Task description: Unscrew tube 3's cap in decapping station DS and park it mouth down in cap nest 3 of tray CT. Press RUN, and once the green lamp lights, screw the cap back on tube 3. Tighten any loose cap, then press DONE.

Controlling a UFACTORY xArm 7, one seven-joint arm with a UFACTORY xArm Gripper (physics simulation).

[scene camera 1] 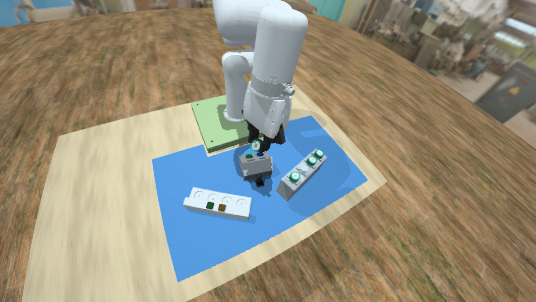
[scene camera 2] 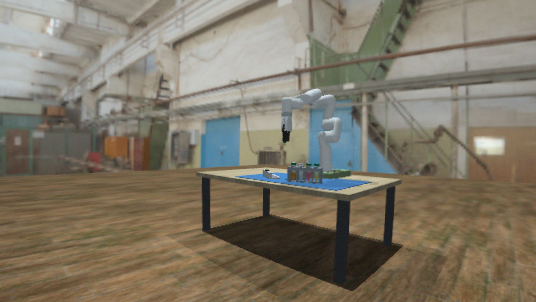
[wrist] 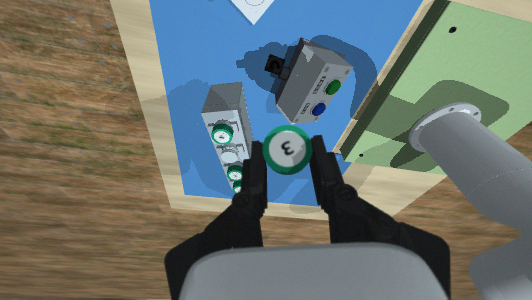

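My gripper is shut on the green-rimmed cap 3. It holds the cap in the air, with the cap's numbered white face towards the wrist camera. The grey tube rack stands upright with an uncapped tube between green caps. Cap 4 sits at its near end. The white tray has four empty nests and dark green and amber squares. The button box has blue and green buttons.
A black part sticks out from the button box, between the tray and the rack. All stand on a blue mat. The arm's green base plate lies behind the box.
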